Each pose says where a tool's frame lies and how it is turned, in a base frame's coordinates. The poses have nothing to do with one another.
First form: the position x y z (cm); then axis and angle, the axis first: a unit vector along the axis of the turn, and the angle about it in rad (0 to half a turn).
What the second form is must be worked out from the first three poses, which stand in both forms.
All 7 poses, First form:
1: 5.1, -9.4, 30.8, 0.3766, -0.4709, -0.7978, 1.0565
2: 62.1, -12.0, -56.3, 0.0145, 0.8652, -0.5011, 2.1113
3: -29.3, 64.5, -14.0, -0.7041, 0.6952, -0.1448, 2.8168
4: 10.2, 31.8, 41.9, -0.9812, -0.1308, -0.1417, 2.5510
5: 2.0, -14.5, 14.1, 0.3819, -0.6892, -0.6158, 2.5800
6: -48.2, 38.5, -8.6, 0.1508, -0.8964, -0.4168, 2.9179
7: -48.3, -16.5, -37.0, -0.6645, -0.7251, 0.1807, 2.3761
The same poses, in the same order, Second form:
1: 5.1, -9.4, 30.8, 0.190, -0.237, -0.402, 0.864
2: 62.1, -12.0, -56.3, 0.013, 0.753, -0.436, 0.493
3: -29.3, 64.5, -14.0, -0.695, 0.686, -0.143, 0.162
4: 10.2, 31.8, 41.9, -0.939, -0.125, -0.136, 0.291
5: 2.0, -14.5, 14.1, 0.367, -0.662, -0.592, 0.277
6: -48.2, 38.5, -8.6, 0.150, -0.891, -0.414, 0.112
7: -48.3, -16.5, -37.0, -0.616, -0.673, 0.168, 0.373
